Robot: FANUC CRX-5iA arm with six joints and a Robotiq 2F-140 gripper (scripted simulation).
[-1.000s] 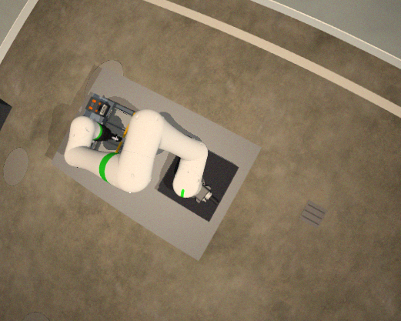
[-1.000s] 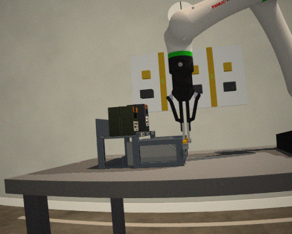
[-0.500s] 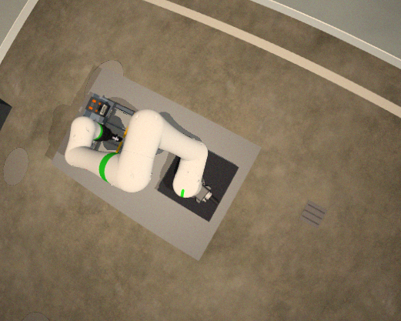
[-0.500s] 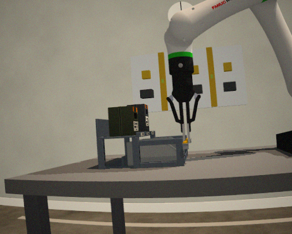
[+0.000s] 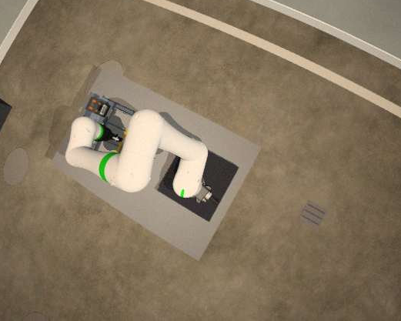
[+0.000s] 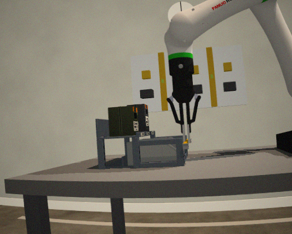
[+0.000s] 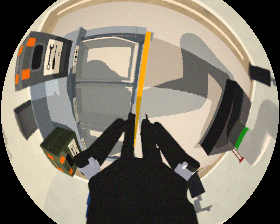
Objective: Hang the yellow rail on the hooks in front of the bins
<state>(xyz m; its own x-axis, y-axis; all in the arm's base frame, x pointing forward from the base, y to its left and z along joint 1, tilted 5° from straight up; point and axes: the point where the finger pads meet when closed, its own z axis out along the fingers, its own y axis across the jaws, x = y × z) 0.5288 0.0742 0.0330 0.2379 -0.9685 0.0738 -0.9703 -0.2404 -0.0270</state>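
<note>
Right now my hand is 30 mm above the yellow rail. Round my hand: dark green case 170 mm ahead, 160 mm to the left, 60 mm above.
</note>
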